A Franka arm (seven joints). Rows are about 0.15 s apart.
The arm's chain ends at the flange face. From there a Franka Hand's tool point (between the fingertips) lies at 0.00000 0.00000 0.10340 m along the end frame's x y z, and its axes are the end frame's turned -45 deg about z.
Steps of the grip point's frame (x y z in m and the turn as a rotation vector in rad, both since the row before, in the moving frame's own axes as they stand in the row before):
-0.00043, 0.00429, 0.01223, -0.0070, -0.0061, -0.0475
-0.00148, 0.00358, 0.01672, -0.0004, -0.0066, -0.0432
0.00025, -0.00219, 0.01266, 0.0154, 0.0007, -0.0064
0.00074, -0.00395, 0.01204, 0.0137, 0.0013, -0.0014
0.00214, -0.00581, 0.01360, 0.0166, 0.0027, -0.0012
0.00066, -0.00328, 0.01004, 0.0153, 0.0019, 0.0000
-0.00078, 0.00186, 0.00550, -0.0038, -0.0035, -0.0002
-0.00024, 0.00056, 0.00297, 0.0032, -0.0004, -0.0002
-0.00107, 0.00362, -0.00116, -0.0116, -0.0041, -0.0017
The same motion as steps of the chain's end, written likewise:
0.00264, 0.00238, 0.01223, -0.0093, 0.0006, -0.0475
0.00193, 0.00306, 0.01672, -0.0049, -0.0044, -0.0432
-0.00029, -0.00055, 0.01267, 0.0114, -0.0104, -0.0064
-0.00136, -0.00222, 0.01205, 0.0106, -0.0088, -0.0014
-0.00158, -0.00421, 0.01361, 0.0136, -0.0098, -0.0012
-0.00087, -0.00153, 0.01005, 0.0122, -0.0095, 0.0000
0.00074, 0.00133, 0.00550, -0.0052, 0.0002, -0.0002
0.00049, 0.00077, 0.00297, 0.0020, -0.0025, -0.0002
0.00125, 0.00217, -0.00115, -0.0111, 0.0053, -0.0017

